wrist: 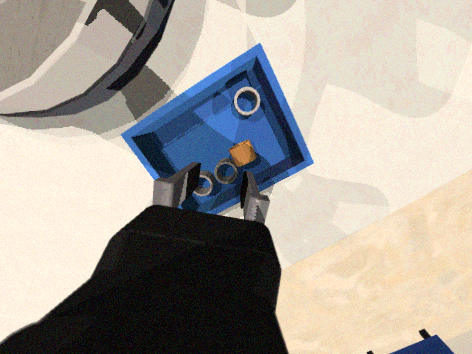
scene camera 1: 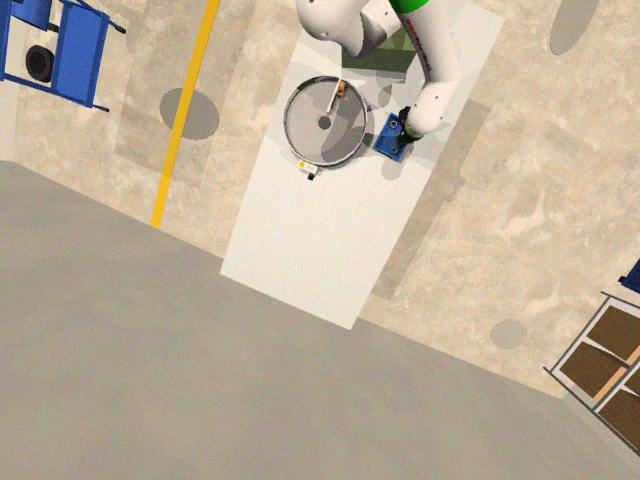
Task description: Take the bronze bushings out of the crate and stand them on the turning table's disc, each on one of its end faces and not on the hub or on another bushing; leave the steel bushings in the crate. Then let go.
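Frame: origin at the arm's base, x right, y ahead, z up, level; millimetres.
Where they show: gripper, fingertip midpoint: (wrist: 221, 178).
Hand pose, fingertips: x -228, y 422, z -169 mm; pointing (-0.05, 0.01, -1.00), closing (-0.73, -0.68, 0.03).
Each offset is from my fingertips to the top centre of the thing. "spot": to the spot under its first point. Level surfaces: height alone.
The blue crate {dx +19, dy -7, dz -55 mm} (scene camera 1: 381, 136) (wrist: 283, 103) stands beside the turning table. In the wrist view, a bronze bushing {dx -7, dy -25, dz -68 mm} (wrist: 243, 153) appears to lie on its side in the crate. One steel bushing {dx +43, dy -68, dz -74 mm} (wrist: 258, 102) stands near the far corner; a second steel bushing {dx -14, dy +10, dz -74 mm} (wrist: 216, 171) is close beside the bronze one, and a third steel bushing {dx -7, dy +49, dz -74 mm} (wrist: 210, 186) is partly hidden by the left finger. My gripper (scene camera 1: 402, 125) (wrist: 221, 178) is open and empty above the crate, the bronze bushing a little beyond its fingertips. On the disc {dx +376, dy +39, dz -44 mm} (scene camera 1: 310, 113), bronze-coloured pieces {dx +346, dy -114, dz -27 mm} (scene camera 1: 341, 88) sit beside a pale bar; their exact number and pose are unclear.
The hub {dx +376, dy +39, dz -44 mm} (scene camera 1: 324, 122) is at the disc's centre. The pale bar {spot: dx +365, dy -70, dz -14 mm} (scene camera 1: 333, 98) reaches from the disc's rim towards the hub. A small white box {spot: dx +384, dy +274, dz -47 mm} (scene camera 1: 308, 167) with a yellow mark is at the turning table's edge. The white table top {dz -105 mm} (scene camera 1: 320, 232) extends beyond it.
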